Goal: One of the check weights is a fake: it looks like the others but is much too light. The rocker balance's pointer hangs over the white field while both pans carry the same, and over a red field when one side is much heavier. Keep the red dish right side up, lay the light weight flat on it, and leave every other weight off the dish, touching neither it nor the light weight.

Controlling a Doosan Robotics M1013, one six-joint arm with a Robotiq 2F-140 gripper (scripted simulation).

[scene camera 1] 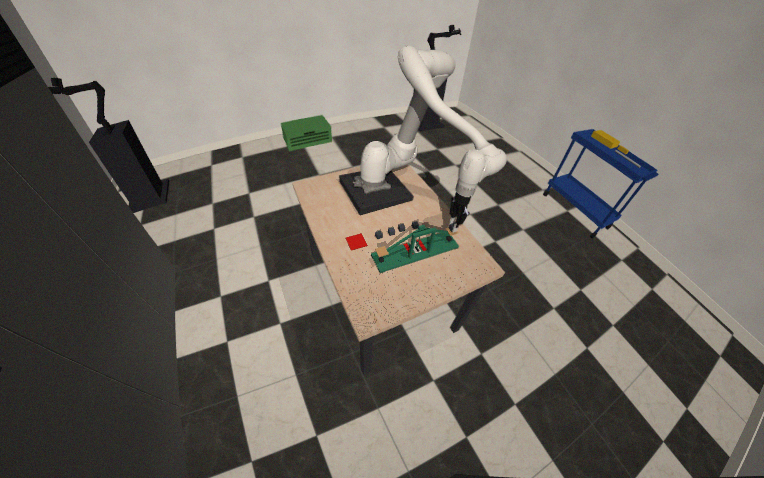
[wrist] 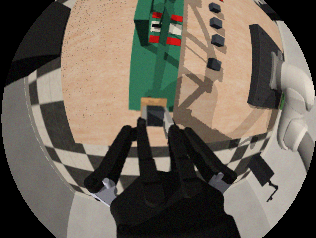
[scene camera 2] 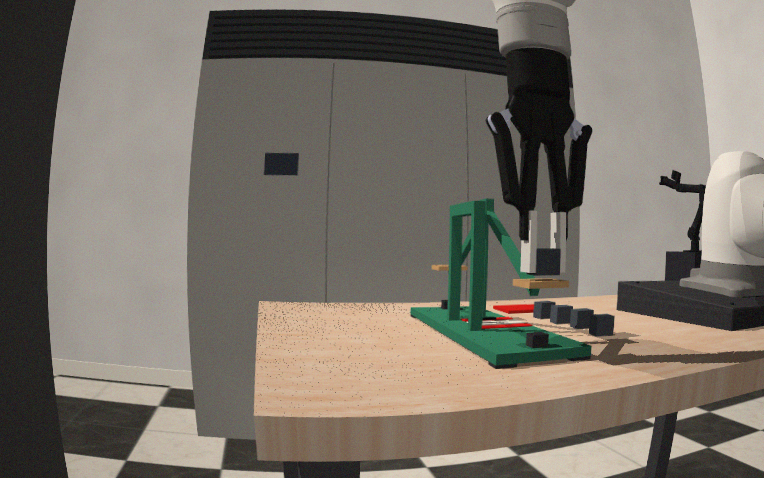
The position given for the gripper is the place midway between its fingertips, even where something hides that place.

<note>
In view: the gripper (scene camera 2: 542,272) and a green rocker balance (scene camera 2: 504,346).
The green rocker balance also shows in scene camera 1 (scene camera 1: 395,256). The gripper is seen too in the wrist view (wrist: 154,113).
</note>
